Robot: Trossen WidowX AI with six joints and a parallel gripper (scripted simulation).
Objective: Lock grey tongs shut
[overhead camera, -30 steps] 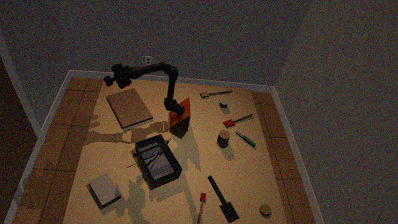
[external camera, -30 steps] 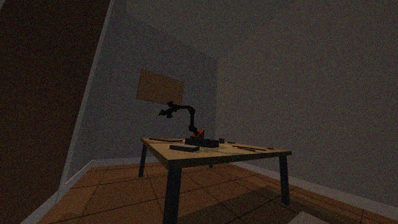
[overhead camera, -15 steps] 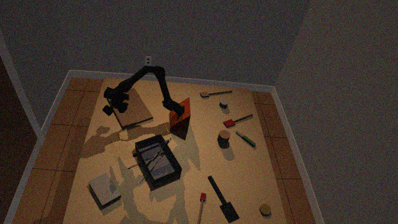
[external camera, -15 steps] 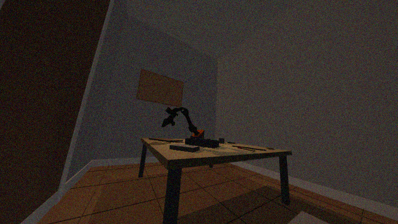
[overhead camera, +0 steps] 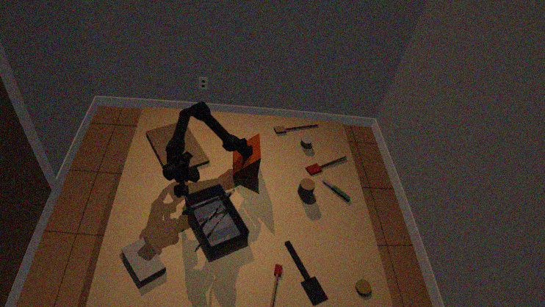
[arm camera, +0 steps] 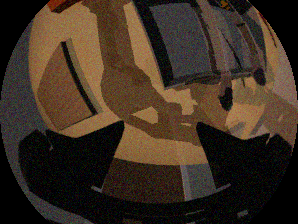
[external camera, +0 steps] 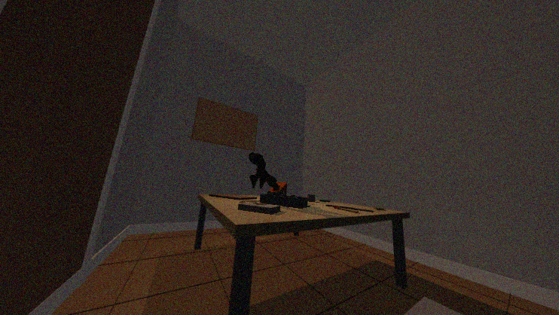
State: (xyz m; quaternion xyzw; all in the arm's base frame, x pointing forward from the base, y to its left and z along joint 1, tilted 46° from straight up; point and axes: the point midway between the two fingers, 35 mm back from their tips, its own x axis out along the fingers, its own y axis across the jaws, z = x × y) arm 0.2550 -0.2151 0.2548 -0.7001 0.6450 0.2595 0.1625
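My gripper tip is now 10 cm short of the dark roasting tin, 18 cm to the right of it and 7 cm above it. Round my gripper tip: wooden board (38 cm behind, 5 cm to the right, 9 cm below); white block (32 cm ahead, 13 cm to the right, 9 cm below); black spatula (38 cm ahead, 58 cm to the left, 10 cm below).
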